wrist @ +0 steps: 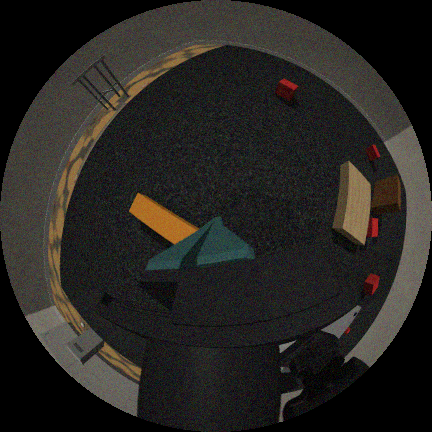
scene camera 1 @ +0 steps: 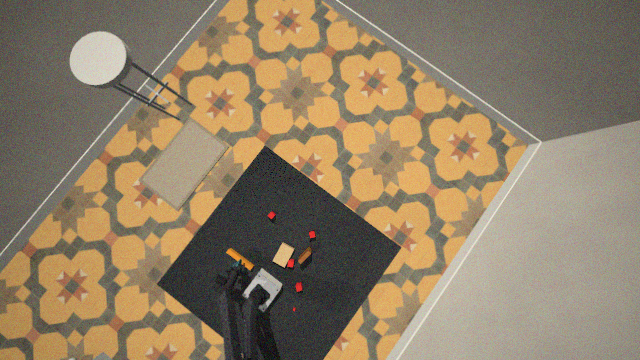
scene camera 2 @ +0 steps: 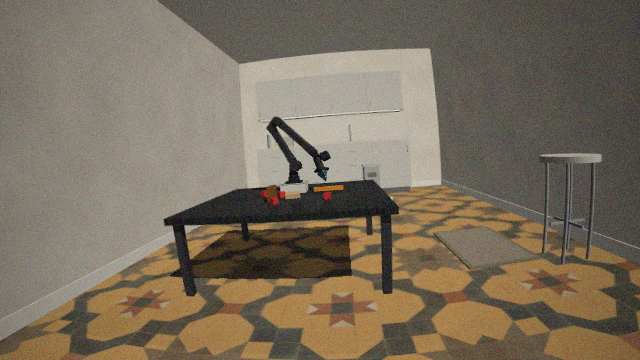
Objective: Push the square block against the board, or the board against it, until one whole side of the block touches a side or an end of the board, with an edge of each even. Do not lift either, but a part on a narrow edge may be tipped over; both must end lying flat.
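Pixels of known places: gripper, between the fingertips: [wrist: 218, 222] [scene camera 1: 241, 259] [scene camera 2: 325, 180]; arm's base, origin of its link: [wrist: 307, 348] [scene camera 1: 260, 293] [scene camera 2: 294, 182].
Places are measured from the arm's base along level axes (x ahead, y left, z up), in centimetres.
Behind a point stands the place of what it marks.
A long orange bar [scene camera 1: 233, 254] @[x 4.5, y 32.9, z -3.8 cm] [scene camera 2: 328, 188] @[x 6.4, y 27.2, z -5.2 cm] [wrist: 160, 217] @[x 4.6, y 32.7, z -3.8 cm] lies on the table at the arm's side. A brown squarish block [scene camera 1: 305, 256] @[x 40.8, y -5.7, z 3.1 cm] [scene camera 2: 271, 192] @[x 44.0, y -4.4, z -0.8 cm] [wrist: 386, 195] @[x 37.9, y -4.0, z -1.1 cm] stands on a narrow edge, apart from the bar. A tan rectangular block [scene camera 1: 283, 255] @[x 28.3, y 5.3, z -3.9 cm] [scene camera 2: 292, 195] @[x 35.4, y 7.1, z -4.7 cm] [wrist: 355, 205] @[x 26.4, y 6.8, z -3.9 cm] lies flat between them. The frames do not settle whether the tan block or the orange bar is the board. My gripper [scene camera 1: 239, 263] @[x 8.7, y 26.0, z 1.0 cm] [scene camera 2: 324, 178] @[x 8.7, y 26.0, z 1.0 cm] [wrist: 218, 222] @[x 8.7, y 26.0, z 1.0 cm] is shut and empty, pointing down just above the orange bar. In the wrist view its teal fingers hide the bar's near end.
Red cubes lie about the black table [scene camera 1: 350, 270] @[x 52.4, y -39.3, z -6.9 cm] [scene camera 2: 240, 207] @[x 60.3, y -20.0, z -6.9 cm]: one cube [scene camera 1: 291, 263] @[x 28.4, y -2.7, z -2.9 cm] is close by the tan block, one [scene camera 1: 312, 234] @[x 53.8, y -0.1, z -2.9 cm] beyond the brown block, one [scene camera 1: 299, 287] @[x 20.0, y -18.2, z -2.9 cm] near the arm's white base [scene camera 1: 272, 283] @[x 10.7, y -1.6, z -0.1 cm], and one [scene camera 1: 271, 215] @[x 43.8, y 31.4, z -2.9 cm] [scene camera 2: 327, 196] @[x 45.7, y 32.0, z -5.0 cm] [wrist: 287, 90] @[x 41.7, y 30.8, z -4.1 cm] stands farther off.
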